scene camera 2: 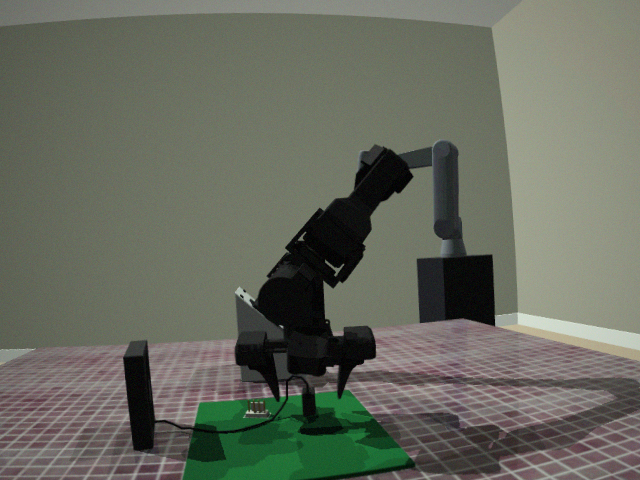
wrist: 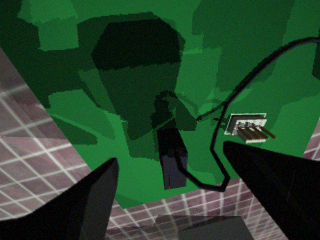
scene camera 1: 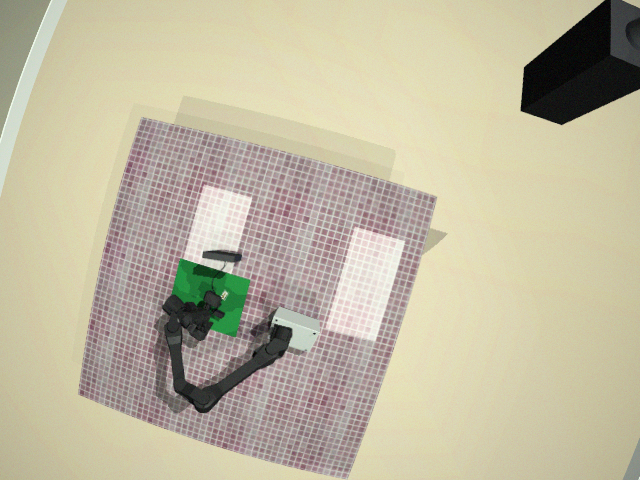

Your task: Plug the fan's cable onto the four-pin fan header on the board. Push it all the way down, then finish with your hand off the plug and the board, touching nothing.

Scene:
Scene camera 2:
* gripper: 308, 399
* green board: 343, 432
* fan: 136, 359
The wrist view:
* gripper: 171, 154
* dark plug: 169, 140
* green board: 109, 82
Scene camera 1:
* gripper: 216, 313
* green board: 192, 280

